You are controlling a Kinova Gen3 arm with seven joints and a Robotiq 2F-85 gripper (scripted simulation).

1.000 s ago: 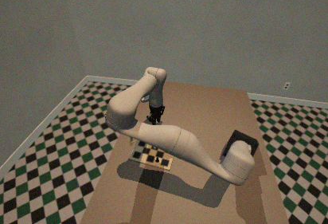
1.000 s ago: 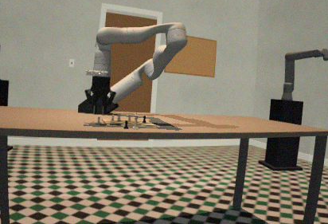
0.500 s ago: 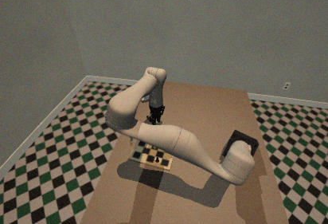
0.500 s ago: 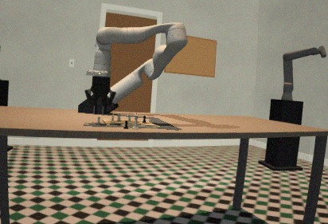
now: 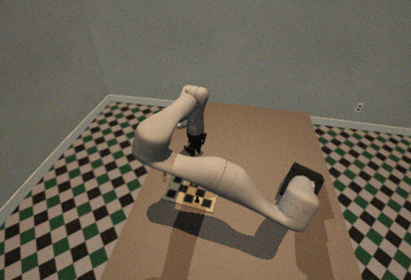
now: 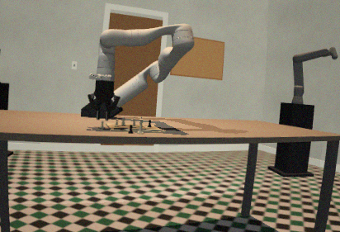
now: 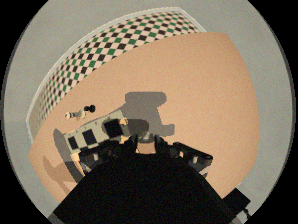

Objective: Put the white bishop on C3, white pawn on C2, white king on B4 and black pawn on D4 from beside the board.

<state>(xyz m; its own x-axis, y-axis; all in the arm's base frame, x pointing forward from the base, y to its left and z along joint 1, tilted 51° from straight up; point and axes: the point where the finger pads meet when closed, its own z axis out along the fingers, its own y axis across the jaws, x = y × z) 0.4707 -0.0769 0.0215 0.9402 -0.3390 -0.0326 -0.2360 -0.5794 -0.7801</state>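
My gripper is now 130 mm to the right of the chessboard, 60 mm past it and 50 mm above it.
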